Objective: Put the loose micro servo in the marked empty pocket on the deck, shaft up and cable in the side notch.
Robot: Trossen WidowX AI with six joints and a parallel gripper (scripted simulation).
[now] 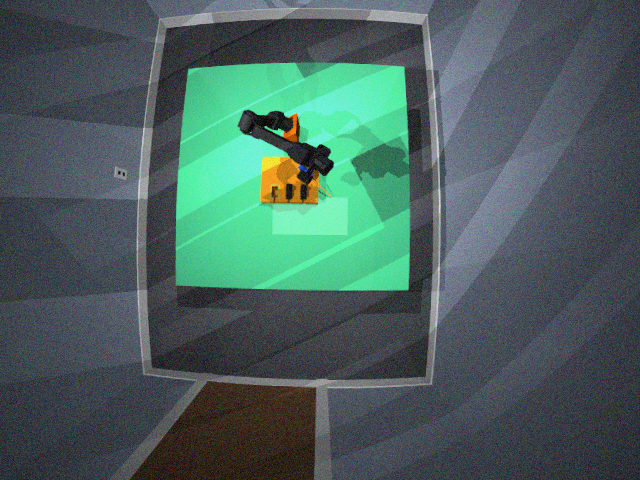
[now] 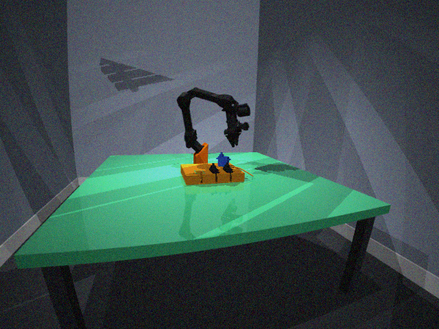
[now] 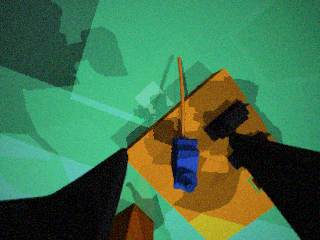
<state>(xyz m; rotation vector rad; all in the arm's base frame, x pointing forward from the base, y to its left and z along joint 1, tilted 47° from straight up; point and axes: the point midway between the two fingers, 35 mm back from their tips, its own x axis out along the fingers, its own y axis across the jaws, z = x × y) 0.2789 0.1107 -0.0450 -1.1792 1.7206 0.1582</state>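
Now: the orange deck 140 mm to the right of my gripper tip, 140 mm below it and 50 mm behind it.
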